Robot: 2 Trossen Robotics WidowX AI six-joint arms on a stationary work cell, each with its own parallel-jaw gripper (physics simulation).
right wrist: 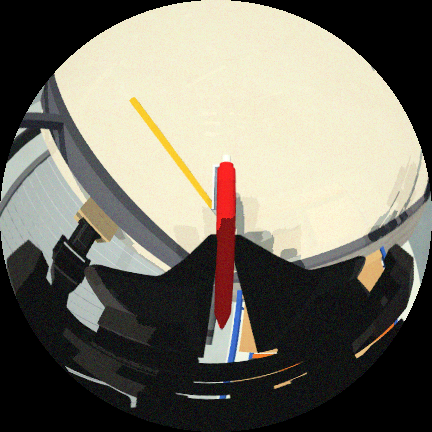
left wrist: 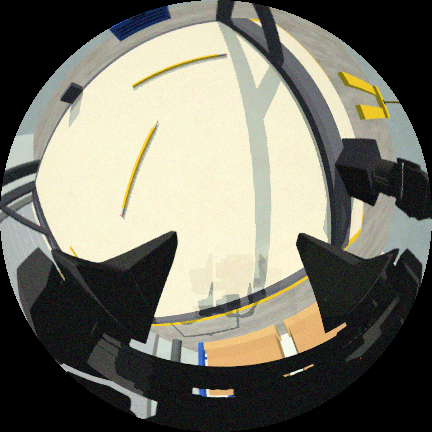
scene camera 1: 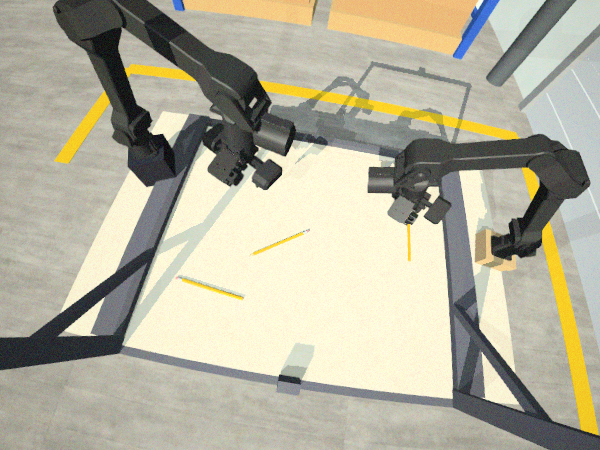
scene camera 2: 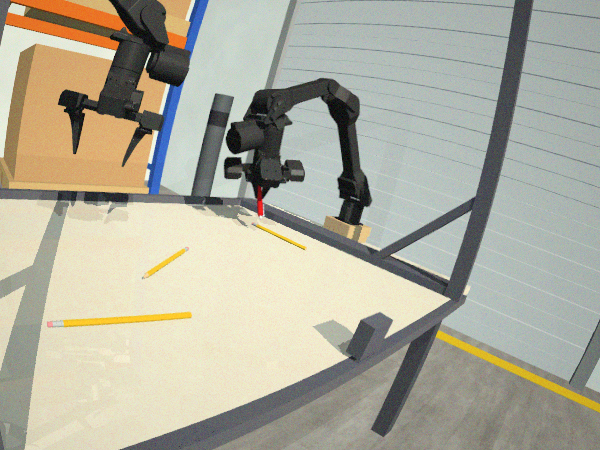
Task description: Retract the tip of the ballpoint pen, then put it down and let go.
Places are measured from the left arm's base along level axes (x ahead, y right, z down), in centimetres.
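Where they show: left gripper, fingertip midpoint: [left wrist: 240, 238] [scene camera 1: 244, 176] [scene camera 2: 98, 160]; right gripper, fingertip midpoint: [right wrist: 224, 240] [scene camera 2: 259, 197]; left arm's base, origin of the base link: [left wrist: 376, 172] [scene camera 1: 145, 149]; right arm's base, origin of the base link: [right wrist: 88, 228] [scene camera 1: 500, 248] [scene camera 2: 349, 221].
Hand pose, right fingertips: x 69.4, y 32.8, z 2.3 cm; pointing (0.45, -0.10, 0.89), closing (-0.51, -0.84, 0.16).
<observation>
Each offset is from my right fingertips to the top centre of the thing. Level surfaces: height alone.
The red ballpoint pen [scene camera 2: 260, 207] [right wrist: 226, 195] stands about upright in my right gripper [scene camera 2: 260, 196] [right wrist: 224, 240], which is shut on it. Its white button end points down at the tabletop {dz +8.3 cm} [scene camera 1: 350, 320] [scene camera 2: 240, 325]; whether it touches is unclear. Its dark red cone end points up between the fingers, and no metal point is discernible there in the right wrist view. In scene camera 1 the pen is hidden under the gripper. My left gripper [scene camera 2: 99, 159] [left wrist: 240, 238] is open and empty, raised above the table's far side.
A yellow pencil {dx +1.4, dy +6.5, dz +7.6 cm} [scene camera 1: 409, 245] [scene camera 2: 280, 236] [right wrist: 170, 150] lies close beside the pen. Two more pencils lie farther off, one {dx -38.3, dy +0.3, dz +7.4 cm} [scene camera 1: 280, 243] [scene camera 2: 165, 262] [left wrist: 137, 170] mid-table, another {dx -59.1, dy +7.9, dz +7.6 cm} [scene camera 1: 212, 288] [scene camera 2: 120, 320] [left wrist: 175, 65] nearer the front. A dark block {dx -44.5, dy +34.6, dz +2.6 cm} [scene camera 1: 289, 384] [scene camera 2: 370, 336] sits at the front edge.
</observation>
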